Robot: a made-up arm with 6 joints.
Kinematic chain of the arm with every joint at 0, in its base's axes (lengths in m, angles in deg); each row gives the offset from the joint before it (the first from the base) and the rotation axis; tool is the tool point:
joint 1: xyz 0 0 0.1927 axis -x
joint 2: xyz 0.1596 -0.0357 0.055 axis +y
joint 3: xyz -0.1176 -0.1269 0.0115 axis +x
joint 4: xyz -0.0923 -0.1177 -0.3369 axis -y
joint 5: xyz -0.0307 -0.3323 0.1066 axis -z
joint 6: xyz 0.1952 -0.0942 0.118 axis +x
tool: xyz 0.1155 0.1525 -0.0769
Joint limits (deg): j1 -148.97..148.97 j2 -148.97..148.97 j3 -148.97..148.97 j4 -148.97..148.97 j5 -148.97..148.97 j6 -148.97..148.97
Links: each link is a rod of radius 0.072 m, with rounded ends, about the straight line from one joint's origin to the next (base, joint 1, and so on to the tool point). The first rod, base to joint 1, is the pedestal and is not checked.
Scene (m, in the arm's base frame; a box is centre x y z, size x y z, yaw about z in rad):
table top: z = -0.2
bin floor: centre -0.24 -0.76 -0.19 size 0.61 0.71 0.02 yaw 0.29
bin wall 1: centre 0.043 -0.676 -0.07 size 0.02 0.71 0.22 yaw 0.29
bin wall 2: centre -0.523 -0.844 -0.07 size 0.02 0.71 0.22 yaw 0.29
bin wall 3: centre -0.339 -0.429 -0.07 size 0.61 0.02 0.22 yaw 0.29
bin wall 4: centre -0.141 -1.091 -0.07 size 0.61 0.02 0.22 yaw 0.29
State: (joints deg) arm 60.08 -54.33 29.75 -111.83 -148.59 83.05
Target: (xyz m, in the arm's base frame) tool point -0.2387 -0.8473 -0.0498
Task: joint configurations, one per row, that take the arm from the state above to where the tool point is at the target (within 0.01 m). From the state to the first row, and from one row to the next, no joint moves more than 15 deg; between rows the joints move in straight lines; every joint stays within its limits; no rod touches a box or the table.
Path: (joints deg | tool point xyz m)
1: 53.32 -39.76 15.53 -118.02 -144.70 81.49 | 0.5454 -0.2332 0.4660
2: 46.57 -25.19 1.31 -124.21 -140.80 79.93 | 0.5109 -0.3709 0.4136
3: 39.81 -10.62 -12.91 -130.40 -136.91 78.36 | 0.4445 -0.4925 0.3589
4: 33.05 3.94 -27.13 -136.59 -133.01 76.80 | 0.3604 -0.5889 0.3183
5: 26.30 18.51 -41.35 -142.78 -129.12 75.24 | 0.2827 -0.6594 0.3029
6: 19.54 33.08 -55.57 -148.97 -125.22 73.68 | 0.2389 -0.7103 0.3100
7: 21.67 29.26 -47.24 -148.97 -111.60 84.04 | 0.1204 -0.7303 0.2406
8: 23.81 25.44 -38.91 -148.97 -97.97 94.40 | 0.0106 -0.7443 0.1734
9: 25.94 21.62 -30.58 -148.97 -84.34 104.76 | -0.0855 -0.7587 0.1104
10: 28.08 17.80 -22.24 -148.97 -70.72 115.12 | -0.1626 -0.7790 0.0523
11: 30.21 13.98 -13.91 -148.97 -57.09 125.48 | -0.2153 -0.8085 -0.0010
12: 32.35 10.16 -5.58 -148.97 -43.47 135.84 | -0.2387 -0.8472 -0.0499

